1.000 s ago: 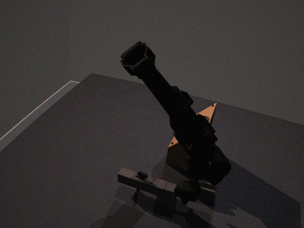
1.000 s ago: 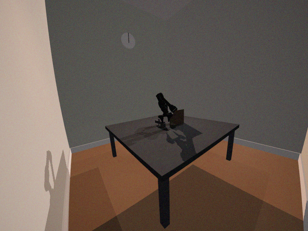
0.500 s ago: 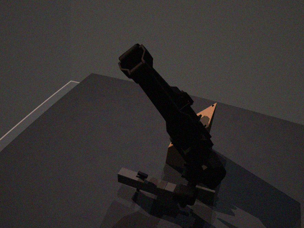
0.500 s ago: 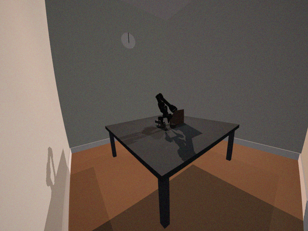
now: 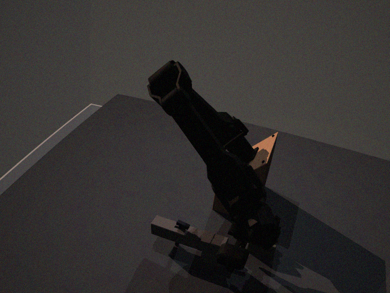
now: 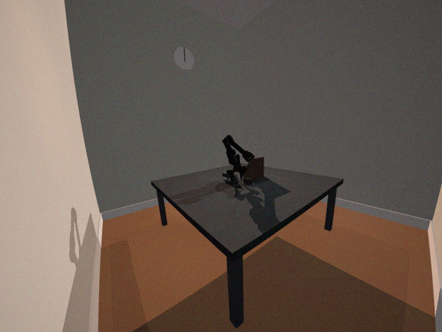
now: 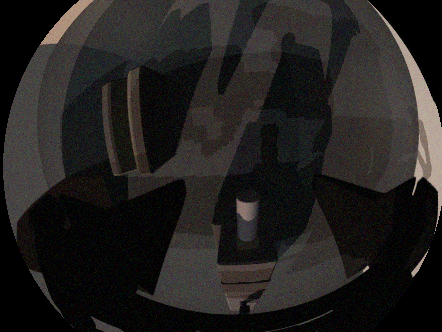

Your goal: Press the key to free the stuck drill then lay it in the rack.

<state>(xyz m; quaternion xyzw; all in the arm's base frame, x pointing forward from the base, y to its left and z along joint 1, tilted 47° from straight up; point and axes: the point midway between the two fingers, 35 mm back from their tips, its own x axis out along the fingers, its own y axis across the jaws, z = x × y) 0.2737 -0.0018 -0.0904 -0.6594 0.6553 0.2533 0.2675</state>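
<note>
My gripper tip is now 60 mm to the left of the drill and 20 mm below it. Round my gripper tip: grey block 120 mm to the right, 10 mm behind, 10 mm above; then small dark key 140 mm to the right, 20 mm above, 10 mm behind.
</note>
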